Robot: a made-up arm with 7 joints.
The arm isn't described. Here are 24 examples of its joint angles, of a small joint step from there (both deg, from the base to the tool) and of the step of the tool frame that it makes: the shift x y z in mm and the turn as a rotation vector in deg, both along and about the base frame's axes.
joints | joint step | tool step
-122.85 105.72 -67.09 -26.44 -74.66 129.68 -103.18 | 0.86 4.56 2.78 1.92 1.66 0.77 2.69 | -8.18 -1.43 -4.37 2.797 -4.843 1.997
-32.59 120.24 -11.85 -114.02 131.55 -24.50 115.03 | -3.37 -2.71 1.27 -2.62 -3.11 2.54 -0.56 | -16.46 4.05 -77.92 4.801 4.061 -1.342
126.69 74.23 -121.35 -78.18 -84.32 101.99 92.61 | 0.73 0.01 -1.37 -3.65 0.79 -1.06 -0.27 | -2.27 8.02 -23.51 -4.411 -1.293 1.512
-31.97 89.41 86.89 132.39 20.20 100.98 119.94 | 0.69 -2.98 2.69 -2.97 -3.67 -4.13 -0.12 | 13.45 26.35 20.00 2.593 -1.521 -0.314
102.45 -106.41 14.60 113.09 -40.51 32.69 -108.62 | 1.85 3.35 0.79 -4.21 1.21 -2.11 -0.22 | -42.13 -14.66 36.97 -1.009 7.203 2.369
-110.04 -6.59 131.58 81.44 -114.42 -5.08 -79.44 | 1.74 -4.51 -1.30 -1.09 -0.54 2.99 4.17 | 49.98 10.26 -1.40 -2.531 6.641 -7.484
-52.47 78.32 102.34 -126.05 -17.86 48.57 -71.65 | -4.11 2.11 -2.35 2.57 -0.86 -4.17 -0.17 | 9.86 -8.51 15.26 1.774 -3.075 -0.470
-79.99 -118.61 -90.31 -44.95 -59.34 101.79 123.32 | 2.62 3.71 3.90 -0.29 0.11 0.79 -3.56 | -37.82 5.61 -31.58 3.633 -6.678 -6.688
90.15 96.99 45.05 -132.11 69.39 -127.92 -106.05 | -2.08 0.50 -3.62 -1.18 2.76 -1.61 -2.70 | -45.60 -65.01 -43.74 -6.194 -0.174 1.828
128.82 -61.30 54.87 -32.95 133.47 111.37 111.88 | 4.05 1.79 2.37 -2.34 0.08 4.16 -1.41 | 53.85 -13.20 -19.41 3.040 6.081 1.572
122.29 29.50 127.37 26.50 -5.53 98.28 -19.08 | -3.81 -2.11 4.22 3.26 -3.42 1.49 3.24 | 38.27 -12.15 22.39 -2.078 -2.710 5.389
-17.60 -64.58 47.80 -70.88 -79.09 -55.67 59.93 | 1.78 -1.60 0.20 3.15 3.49 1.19 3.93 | -25.32 25.51 -4.95 7.251 1.669 -2.695
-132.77 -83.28 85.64 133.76 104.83 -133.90 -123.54 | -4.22 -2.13 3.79 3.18 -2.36 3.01 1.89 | 58.89 43.02 -21.02 0.886 3.859 5.784
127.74 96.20 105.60 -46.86 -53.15 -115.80 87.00 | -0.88 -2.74 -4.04 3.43 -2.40 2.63 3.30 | -28.83 16.45 -41.25 -8.203 -6.160 -0.530
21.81 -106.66 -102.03 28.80 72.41 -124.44 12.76 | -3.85 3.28 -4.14 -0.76 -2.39 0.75 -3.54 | -6.49 68.21 -70.36 1.209 2.472 9.047
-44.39 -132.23 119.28 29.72 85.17 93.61 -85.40 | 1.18 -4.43 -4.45 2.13 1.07 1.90 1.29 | 22.74 -35.06 54.93 1.942 4.274 1.146
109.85 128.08 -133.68 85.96 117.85 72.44 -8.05 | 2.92 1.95 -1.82 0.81 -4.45 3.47 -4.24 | 31.81 33.31 32.83 -1.134 0.893 3.695
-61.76 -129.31 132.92 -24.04 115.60 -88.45 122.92 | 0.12 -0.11 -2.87 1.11 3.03 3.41 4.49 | 47.73 -27.69 41.68 -6.888 -0.726 2.696
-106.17 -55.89 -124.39 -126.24 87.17 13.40 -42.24 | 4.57 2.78 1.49 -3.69 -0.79 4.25 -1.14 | 72.75 16.83 63.03 2.434 4.883 -6.799
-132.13 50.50 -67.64 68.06 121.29 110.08 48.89 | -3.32 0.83 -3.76 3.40 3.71 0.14 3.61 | -25.90 -24.07 13.90 3.467 -4.983 5.165
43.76 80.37 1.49 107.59 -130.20 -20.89 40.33 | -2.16 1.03 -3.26 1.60 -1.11 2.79 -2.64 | -40.87 4.93 -42.78 -3.899 -0.436 6.023
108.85 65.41 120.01 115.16 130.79 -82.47 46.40 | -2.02 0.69 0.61 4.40 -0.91 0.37 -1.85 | -42.18 -0.72 -17.34 -1.345 -4.262 0.183
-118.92 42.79 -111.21 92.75 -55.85 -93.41 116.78 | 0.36 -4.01 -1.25 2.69 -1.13 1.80 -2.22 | -3.21 -21.26 -18.97 2.288 1.451 -1.025
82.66 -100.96 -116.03 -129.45 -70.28 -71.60 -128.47 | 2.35 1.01 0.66 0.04 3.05 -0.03 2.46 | -1.03 -10.57 5.41 2.200 2.138 -1.750
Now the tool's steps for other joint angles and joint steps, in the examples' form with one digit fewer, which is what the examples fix.
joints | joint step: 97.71 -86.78 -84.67 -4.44 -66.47 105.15 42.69 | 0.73 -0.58 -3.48 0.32 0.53 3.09 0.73
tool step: 23.8 7.7 43.6 5.63 1.47 -1.78
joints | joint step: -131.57 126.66 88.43 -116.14 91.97 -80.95 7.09 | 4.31 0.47 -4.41 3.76 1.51 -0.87 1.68
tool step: -11.5 -18.4 -72.8 -0.59 4.60 0.50
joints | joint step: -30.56 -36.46 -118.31 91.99 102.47 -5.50 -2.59 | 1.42 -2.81 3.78 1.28 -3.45 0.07 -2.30
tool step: -5.0 0.2 -14.7 2.05 -0.02 1.08
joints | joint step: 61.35 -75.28 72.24 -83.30 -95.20 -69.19 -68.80 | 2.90 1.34 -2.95 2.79 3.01 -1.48 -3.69
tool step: -27.2 7.4 -41.1 5.43 3.75 -8.08
